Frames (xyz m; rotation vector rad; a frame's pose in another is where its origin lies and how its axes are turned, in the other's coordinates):
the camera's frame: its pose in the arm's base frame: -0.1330 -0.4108 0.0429 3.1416 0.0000 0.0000
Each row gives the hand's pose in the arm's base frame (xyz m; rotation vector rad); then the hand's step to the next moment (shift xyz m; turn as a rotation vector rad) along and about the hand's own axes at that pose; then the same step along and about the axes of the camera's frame.
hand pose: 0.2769 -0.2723 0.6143 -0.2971 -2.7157 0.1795
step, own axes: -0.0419 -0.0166 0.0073 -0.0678 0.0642 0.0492
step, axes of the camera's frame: 0.0316 0.0264 0.0196 0.0526 -0.0424 0.0811
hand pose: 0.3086 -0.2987 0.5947 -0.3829 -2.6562 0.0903
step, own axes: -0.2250 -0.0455 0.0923 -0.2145 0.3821 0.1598
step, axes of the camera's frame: 0.1407 0.1072 0.1730 0.2098 -0.3059 0.2828
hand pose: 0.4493 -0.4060 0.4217 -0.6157 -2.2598 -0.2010
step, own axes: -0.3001 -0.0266 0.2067 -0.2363 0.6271 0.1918
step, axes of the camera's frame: 0.0296 0.0662 0.3581 0.3219 -0.5216 0.3320
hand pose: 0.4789 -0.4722 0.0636 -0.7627 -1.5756 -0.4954
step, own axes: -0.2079 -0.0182 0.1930 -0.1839 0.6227 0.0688
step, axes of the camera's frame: -0.1420 -0.0834 0.2317 0.4030 -0.4423 0.2612
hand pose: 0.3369 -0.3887 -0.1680 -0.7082 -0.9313 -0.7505
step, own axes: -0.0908 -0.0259 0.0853 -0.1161 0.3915 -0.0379
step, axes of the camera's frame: -0.0936 -0.0767 0.0393 0.2884 -0.2135 0.1986
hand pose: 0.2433 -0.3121 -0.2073 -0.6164 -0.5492 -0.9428
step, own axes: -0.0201 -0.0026 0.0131 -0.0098 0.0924 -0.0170
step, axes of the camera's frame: -0.0140 -0.0193 0.0037 0.0778 -0.0348 0.0407
